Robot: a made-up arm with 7 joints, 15 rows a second.
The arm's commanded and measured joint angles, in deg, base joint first. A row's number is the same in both.
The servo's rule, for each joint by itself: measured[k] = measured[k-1] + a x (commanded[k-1-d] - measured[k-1]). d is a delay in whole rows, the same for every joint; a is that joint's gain. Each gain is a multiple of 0.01, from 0.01 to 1. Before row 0 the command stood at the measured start. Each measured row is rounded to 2 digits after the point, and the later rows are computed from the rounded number. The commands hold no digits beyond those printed.
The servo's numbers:
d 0
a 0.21 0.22 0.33 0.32 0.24 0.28 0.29
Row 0, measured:
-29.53 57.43 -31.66 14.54 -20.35 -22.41 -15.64
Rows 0 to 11, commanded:
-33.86 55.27 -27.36 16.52 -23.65 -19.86 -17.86
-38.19 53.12 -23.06 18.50 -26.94 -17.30 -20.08
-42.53 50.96 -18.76 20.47 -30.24 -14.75 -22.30
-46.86 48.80 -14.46 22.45 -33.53 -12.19 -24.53
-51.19 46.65 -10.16 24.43 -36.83 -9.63 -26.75
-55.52 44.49 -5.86 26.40 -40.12 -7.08 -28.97
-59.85 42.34 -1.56 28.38 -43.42 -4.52 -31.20
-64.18 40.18 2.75 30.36 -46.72 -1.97 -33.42
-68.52 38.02 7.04 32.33 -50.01 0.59 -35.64
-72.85 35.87 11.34 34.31 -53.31 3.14 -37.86
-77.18 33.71 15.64 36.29 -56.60 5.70 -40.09
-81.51 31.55 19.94 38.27 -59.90 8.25 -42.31
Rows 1 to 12, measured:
-30.44 56.95 -30.24 15.17 -21.14 -21.70 -16.28
-32.07 56.11 -27.87 16.24 -22.53 -20.47 -17.38
-34.27 54.98 -24.86 17.59 -24.38 -18.87 -18.81
-36.91 53.62 -21.43 19.15 -26.58 -17.00 -20.47
-39.91 52.09 -17.71 20.84 -29.04 -14.94 -22.29
-43.19 50.42 -13.80 22.62 -31.70 -12.74 -24.23
-46.69 48.64 -9.76 24.46 -34.51 -10.44 -26.25
-50.36 46.78 -5.63 26.35 -37.44 -8.07 -28.33
-54.17 44.85 -1.45 28.26 -40.46 -5.65 -30.45
-58.09 42.87 2.77 30.20 -43.54 -3.19 -32.60
-62.10 40.85 7.02 32.15 -46.67 -0.70 -34.77
-66.18 38.80 11.28 34.11 -49.85 1.81 -36.96

